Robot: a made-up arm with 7 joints.
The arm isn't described. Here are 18 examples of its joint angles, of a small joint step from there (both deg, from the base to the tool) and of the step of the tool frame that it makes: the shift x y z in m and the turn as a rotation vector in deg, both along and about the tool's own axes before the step.
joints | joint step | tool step
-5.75 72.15 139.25 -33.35 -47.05 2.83 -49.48 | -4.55 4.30 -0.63 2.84 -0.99 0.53 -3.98 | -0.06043 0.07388 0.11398 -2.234 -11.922 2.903
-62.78 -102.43 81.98 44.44 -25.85 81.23 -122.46 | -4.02 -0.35 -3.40 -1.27 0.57 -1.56 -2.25 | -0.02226 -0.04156 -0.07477 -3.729 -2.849 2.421
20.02 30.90 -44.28 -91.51 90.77 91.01 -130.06 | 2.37 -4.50 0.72 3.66 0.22 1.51 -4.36 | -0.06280 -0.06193 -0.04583 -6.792 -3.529 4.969
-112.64 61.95 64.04 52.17 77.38 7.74 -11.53 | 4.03 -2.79 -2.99 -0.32 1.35 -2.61 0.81 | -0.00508 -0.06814 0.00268 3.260 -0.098 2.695
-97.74 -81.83 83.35 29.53 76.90 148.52 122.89 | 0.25 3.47 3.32 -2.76 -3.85 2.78 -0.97 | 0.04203 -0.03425 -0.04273 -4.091 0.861 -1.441
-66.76 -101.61 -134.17 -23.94 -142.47 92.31 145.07 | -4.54 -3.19 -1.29 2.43 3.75 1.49 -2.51 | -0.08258 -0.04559 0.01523 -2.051 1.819 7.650
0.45 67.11 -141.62 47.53 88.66 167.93 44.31 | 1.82 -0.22 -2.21 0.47 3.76 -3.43 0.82 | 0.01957 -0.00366 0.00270 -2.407 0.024 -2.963
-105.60 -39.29 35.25 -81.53 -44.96 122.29 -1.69 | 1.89 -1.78 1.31 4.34 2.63 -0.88 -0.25 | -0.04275 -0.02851 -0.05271 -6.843 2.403 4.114
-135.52 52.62 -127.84 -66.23 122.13 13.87 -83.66 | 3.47 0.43 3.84 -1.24 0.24 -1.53 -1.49 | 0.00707 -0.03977 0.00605 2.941 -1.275 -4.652
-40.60 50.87 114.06 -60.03 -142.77 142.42 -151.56 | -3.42 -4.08 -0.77 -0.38 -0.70 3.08 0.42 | 0.03926 0.00651 -0.00804 -2.716 -2.967 -5.774
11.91 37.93 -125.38 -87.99 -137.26 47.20 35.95 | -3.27 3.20 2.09 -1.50 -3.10 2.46 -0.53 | -0.02001 -0.00620 -0.01262 3.213 -3.898 -5.605
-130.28 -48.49 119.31 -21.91 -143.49 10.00 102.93 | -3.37 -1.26 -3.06 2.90 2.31 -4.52 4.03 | 0.00790 -0.00744 0.02798 1.543 5.788 -3.034
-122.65 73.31 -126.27 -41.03 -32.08 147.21 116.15 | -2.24 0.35 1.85 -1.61 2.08 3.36 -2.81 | -0.00927 -0.01207 0.04041 3.909 -4.776 4.509
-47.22 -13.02 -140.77 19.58 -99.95 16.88 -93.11 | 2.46 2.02 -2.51 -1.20 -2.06 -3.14 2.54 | 0.00091 0.02876 0.01742 0.565 1.209 5.037
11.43 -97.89 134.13 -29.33 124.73 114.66 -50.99 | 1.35 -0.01 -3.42 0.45 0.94 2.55 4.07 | 0.02450 -0.00102 -0.00959 0.244 1.282 -2.454
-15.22 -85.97 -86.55 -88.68 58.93 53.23 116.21 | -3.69 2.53 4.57 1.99 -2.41 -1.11 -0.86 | -0.00394 -0.07054 0.06783 8.608 0.293 -0.114
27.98 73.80 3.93 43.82 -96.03 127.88 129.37 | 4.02 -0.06 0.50 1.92 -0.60 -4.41 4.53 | 0.05240 -0.00931 -0.00229 1.065 9.068 -4.346
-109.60 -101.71 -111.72 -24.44 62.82 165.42 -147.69 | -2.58 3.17 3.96 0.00 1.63 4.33 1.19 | -0.05698 -0.01405 -0.03688 -6.564 -3.825 4.298
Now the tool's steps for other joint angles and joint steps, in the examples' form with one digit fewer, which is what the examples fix.
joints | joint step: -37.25 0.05 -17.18 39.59 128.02 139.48 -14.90 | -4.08 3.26 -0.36 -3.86 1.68 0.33 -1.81
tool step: -0.0721 -0.0302 0.0413 2.36 2.73 5.80
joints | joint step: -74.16 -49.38 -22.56 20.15 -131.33 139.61 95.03 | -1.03 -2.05 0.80 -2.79 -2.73 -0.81 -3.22
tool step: -0.0140 0.0143 -0.0067 -1.31 -5.39 -1.15
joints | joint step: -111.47 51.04 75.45 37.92 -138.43 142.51 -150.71 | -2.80 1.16 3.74 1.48 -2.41 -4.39 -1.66
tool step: -0.0034 0.0610 -0.0267 0.62 -2.37 -1.89
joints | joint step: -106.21 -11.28 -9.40 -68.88 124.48 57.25 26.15 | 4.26 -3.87 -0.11 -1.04 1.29 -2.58 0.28
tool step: 0.0307 -0.0368 0.0047 1.02 3.78 2.65
